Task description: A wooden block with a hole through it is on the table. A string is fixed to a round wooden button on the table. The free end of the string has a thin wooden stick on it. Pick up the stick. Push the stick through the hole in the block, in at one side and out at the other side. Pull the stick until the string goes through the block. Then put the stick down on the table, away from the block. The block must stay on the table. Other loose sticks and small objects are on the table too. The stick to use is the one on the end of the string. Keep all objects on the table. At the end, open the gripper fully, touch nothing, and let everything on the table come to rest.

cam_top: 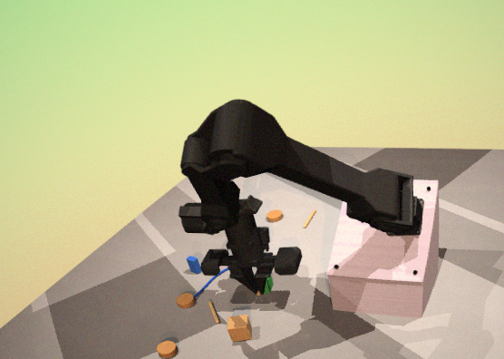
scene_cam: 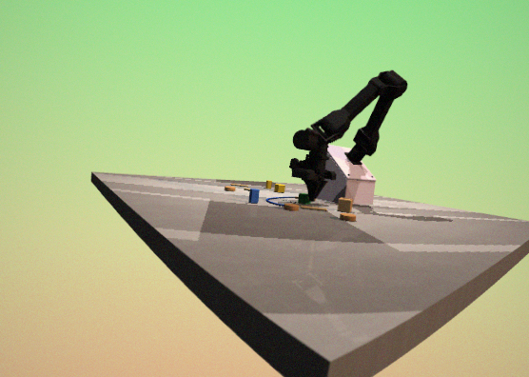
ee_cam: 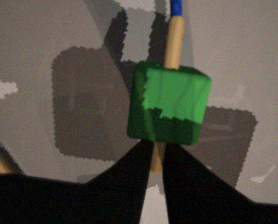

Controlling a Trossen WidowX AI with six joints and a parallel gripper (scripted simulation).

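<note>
The green block is 1 cm ahead of my gripper tip and 3 cm to the right of it. The rest, counted from my gripper tip: round wooden button 15 cm ahead, 6 cm to the left; thin wooden stick 1 cm ahead, 4 cm to the right; tan cube 2 cm behind, 12 cm to the left, 1 cm above.
</note>
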